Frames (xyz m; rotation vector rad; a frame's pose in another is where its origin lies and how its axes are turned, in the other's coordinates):
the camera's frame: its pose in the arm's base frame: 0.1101 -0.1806 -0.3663 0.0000 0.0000 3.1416
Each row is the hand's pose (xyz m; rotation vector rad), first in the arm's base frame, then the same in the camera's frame.
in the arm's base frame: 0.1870 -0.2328 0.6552 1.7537 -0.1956 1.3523
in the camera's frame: -0.0769 0.0522 1.0215 -0.1871 -1.6771 -1.0513
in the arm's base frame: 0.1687 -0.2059 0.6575 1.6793 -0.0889 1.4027
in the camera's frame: -0.0586 0.0253 1.0238 -0.0847 -1.6004 -1.0756
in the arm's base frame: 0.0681 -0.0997 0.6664 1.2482 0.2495 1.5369
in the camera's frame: 0.0420 -0.0809 1.0327 0.2389 -1.1954 -1.2331
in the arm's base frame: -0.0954 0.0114 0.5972 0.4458 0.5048 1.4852
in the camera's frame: 0.2055 -0.1920 0.9635 0.5093 -0.4498 -1.5495
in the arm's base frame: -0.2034 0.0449 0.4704 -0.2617 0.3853 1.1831
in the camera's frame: 0.3135 -0.2255 0.8367 0.4255 0.2890 -1.9026
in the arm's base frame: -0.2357 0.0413 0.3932 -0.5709 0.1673 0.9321
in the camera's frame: 0.3458 -0.2219 0.7595 0.1971 0.6726 -2.1112
